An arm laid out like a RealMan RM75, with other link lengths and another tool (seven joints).
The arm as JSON. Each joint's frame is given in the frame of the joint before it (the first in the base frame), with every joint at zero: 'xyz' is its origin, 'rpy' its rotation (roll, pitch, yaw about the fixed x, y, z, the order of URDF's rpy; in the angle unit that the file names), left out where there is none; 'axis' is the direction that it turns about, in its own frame. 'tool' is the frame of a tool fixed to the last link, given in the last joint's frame.
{
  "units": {
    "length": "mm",
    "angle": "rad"
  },
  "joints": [
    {
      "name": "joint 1",
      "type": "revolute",
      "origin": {
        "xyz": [
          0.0,
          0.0,
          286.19
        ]
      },
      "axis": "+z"
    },
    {
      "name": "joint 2",
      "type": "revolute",
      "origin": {
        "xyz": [
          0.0,
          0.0,
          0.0
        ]
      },
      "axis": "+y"
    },
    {
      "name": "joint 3",
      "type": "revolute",
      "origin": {
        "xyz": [
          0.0,
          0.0,
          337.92
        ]
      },
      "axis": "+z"
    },
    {
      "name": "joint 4",
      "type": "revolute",
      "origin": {
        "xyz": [
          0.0,
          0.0,
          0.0
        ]
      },
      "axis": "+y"
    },
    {
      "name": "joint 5",
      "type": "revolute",
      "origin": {
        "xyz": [
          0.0,
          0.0,
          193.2
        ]
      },
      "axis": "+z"
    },
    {
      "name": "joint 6",
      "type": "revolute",
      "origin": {
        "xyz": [
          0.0,
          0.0,
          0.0
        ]
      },
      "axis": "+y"
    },
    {
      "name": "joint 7",
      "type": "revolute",
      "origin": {
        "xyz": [
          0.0,
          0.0,
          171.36
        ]
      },
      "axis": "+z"
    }
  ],
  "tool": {
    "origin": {
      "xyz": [
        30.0,
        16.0,
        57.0
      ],
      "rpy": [
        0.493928,
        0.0,
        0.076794
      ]
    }
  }
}
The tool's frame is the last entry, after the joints.
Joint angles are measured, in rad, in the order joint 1, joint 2, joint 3, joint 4, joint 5, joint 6, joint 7. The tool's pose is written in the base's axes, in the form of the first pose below.
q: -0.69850 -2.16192 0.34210 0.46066 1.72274 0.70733 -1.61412
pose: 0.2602 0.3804 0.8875 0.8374 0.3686 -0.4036 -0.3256 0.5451 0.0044
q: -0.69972 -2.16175 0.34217 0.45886 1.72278 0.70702 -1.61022
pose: 0.2635 0.3811 0.8862 0.8370 0.3664 -0.4064 -0.3250 0.5454 0.0038
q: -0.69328 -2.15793 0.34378 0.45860 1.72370 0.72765 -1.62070
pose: 0.2551 0.3822 0.8882 0.8455 0.3574 -0.3967 -0.3248 0.5434 0.0049
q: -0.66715 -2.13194 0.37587 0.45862 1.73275 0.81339 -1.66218
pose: 0.2509 0.3979 0.8825 0.8733 0.3002 -0.3837 -0.3222 0.5358 0.0099
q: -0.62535 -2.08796 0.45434 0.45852 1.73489 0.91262 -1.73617
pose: 0.2468 0.4410 0.8629 0.8980 0.2306 -0.3747 -0.3243 0.5230 0.0161
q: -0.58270 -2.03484 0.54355 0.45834 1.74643 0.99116 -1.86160
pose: 0.2091 0.5142 0.8318 0.9144 0.1988 -0.3527 -0.3357 0.5087 0.0229
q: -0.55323 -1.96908 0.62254 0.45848 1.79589 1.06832 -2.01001
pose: 0.1751 0.6100 0.7728 0.9187 0.1809 -0.3510 -0.3505 0.4950 0.0309
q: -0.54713 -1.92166 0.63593 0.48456 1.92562 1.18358 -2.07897
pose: 0.2348 0.6981 0.6763 0.9057 0.0954 -0.4130 -0.3540 0.4785 0.0320
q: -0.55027 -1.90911 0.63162 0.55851 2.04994 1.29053 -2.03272
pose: 0.3968 0.7176 0.5724 0.8532 -0.0584 -0.5182 -0.3461 0.4637 0.0294
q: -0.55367 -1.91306 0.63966 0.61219 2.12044 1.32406 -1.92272
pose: 0.5575 0.6736 0.4852 0.7627 -0.1850 -0.6197 -0.3427 0.4558 0.0241
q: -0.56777 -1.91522 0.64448 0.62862 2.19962 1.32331 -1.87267
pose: 0.6375 0.6587 0.3997 0.6865 -0.2501 -0.6828 -0.3470 0.4527 0.0161
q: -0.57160 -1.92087 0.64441 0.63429 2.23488 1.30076 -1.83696
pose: 0.6752 0.6431 0.3614 0.6406 -0.2682 -0.7195 -0.3522 0.4530 0.0122
